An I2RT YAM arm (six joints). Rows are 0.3 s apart.
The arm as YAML. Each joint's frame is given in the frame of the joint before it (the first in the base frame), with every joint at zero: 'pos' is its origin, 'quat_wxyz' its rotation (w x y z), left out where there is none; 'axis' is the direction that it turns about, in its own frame. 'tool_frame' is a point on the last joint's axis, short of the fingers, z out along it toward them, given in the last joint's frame.
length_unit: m
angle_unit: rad
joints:
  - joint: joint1
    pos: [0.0, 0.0, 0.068]
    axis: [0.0, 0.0, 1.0]
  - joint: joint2
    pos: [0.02, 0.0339, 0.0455]
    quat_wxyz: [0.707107, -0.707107, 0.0, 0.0]
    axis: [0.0, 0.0, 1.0]
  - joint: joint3
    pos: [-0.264, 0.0, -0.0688]
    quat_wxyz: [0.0, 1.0, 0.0, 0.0]
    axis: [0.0, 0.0, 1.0]
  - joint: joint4
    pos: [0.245, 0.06, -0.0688]
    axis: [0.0, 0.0, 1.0]
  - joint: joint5
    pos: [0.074, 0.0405, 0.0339]
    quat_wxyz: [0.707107, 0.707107, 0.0, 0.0]
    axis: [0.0, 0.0, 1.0]
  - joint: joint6
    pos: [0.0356, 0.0, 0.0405]
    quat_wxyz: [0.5, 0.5, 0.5, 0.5]
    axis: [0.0, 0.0, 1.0]
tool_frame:
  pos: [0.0, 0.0, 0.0]
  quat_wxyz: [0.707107, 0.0, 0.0, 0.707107]
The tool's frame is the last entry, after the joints.
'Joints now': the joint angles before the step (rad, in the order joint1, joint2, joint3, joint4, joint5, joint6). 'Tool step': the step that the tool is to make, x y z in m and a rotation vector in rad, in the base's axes. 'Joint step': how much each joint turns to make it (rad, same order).
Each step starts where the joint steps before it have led.
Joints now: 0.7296, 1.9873, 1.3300, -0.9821, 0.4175, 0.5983
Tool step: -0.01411, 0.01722, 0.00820, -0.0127, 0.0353, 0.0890
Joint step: 0.0621, -0.0011, 0.0336, -0.0569, -0.0129, -0.0305
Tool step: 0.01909, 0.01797, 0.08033, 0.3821, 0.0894, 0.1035
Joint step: -0.0335, -0.0679, 0.2415, -0.0729, -0.3392, -0.1301
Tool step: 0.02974, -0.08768, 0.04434, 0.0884, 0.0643, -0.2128
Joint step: -0.2548, -0.1106, 0.0320, -0.1423, -0.1140, -0.0255
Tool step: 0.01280, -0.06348, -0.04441, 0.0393, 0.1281, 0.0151
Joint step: -0.1961, 0.0007, -0.1724, 0.0496, -0.1046, -0.2037
